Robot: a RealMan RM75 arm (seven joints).
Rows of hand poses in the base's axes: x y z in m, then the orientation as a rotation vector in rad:
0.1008 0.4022 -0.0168 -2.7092 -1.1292 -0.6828
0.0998 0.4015 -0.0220 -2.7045 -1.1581 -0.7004
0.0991 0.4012 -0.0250 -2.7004 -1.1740 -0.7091
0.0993 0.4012 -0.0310 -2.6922 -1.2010 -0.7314
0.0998 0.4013 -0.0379 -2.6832 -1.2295 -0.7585
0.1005 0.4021 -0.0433 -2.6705 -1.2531 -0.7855
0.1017 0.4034 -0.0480 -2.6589 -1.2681 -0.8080
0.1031 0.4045 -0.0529 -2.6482 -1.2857 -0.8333
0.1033 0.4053 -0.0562 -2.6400 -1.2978 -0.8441
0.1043 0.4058 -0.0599 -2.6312 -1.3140 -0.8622
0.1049 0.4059 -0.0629 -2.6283 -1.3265 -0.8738
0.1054 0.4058 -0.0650 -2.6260 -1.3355 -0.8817
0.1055 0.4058 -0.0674 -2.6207 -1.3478 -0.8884
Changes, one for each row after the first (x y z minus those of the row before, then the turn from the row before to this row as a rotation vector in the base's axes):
-0.0010 -0.0007 -0.0052 -0.0090 -0.0162 0.0152
-0.0007 -0.0003 -0.0030 -0.0039 -0.0080 0.0091
0.0002 0.0000 -0.0060 -0.0055 -0.0185 0.0151
0.0005 0.0001 -0.0069 -0.0058 -0.0220 0.0156
0.0007 0.0008 -0.0054 -0.0008 -0.0204 0.0148
0.0012 0.0013 -0.0047 0.0022 -0.0160 0.0105
0.0014 0.0011 -0.0049 0.0000 -0.0187 0.0109
0.0002 0.0008 -0.0033 0.0002 -0.0083 0.0085
0.0010 0.0005 -0.0037 -0.0014 -0.0140 0.0099
0.0006 0.0001 -0.0030 -0.0041 -0.0099 0.0058
0.0005 -0.0001 -0.0021 -0.0029 -0.0068 0.0043
0.0001 0.0000 -0.0024 -0.0026 -0.0061 0.0074

